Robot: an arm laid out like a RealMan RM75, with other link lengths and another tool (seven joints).
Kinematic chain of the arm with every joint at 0, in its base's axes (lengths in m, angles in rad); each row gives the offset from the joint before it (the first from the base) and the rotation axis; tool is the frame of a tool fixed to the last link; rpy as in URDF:
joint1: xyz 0 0 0.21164 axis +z
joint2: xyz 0 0 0 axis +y
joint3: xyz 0 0 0.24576 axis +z
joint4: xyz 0 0 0 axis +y
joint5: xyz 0 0 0.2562 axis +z
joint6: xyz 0 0 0 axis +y
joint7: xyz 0 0 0.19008 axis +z
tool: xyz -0.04 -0.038 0.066 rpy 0 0.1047 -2.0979
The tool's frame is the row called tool.
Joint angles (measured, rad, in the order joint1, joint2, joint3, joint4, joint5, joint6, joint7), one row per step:
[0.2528 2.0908 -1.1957 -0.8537 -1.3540 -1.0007 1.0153]
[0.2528 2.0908 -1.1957 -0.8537 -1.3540 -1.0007 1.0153]
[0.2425 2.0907 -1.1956 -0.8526 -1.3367 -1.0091 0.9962]
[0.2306 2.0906 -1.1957 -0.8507 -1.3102 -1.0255 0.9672]
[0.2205 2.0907 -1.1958 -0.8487 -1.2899 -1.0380 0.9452]
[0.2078 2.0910 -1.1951 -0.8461 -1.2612 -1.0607 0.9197]
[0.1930 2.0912 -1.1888 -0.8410 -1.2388 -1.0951 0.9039]
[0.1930 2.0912 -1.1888 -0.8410 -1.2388 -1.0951 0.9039]
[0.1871 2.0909 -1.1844 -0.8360 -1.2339 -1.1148 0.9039]
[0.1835 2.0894 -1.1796 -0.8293 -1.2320 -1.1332 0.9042]
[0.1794 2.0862 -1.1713 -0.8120 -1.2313 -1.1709 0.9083]
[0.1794 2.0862 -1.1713 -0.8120 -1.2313 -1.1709 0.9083]
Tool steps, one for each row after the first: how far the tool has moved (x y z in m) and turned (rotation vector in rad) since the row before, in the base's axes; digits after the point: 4 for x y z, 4 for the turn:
[0.0000 0.0000 0.0000 0.0000 0.0000 0.0000]
[0.0015 -0.0030 0.0024 0.0096 0.0041 0.0050]
[-0.0004 -0.0042 0.0034 0.0133 0.0076 0.0139]
[0.0004 -0.0035 0.0026 0.0105 0.0060 0.0090]
[-0.0009 -0.0051 0.0039 0.0127 0.0147 0.0147]
[0.0003 -0.0070 0.0038 0.0056 0.0226 0.0125]
[0.0000 0.0000 0.0000 0.0000 0.0000 0.0000]
[0.0007 -0.0038 0.0006 -0.0043 0.0135 0.0036]
[0.0009 -0.0033 0.0003 -0.0057 0.0102 0.0034]
[0.0015 -0.0067 -0.0013 -0.0177 0.0219 0.0066]
[0.0000 0.0000 0.0000 0.0000 0.0000 0.0000]

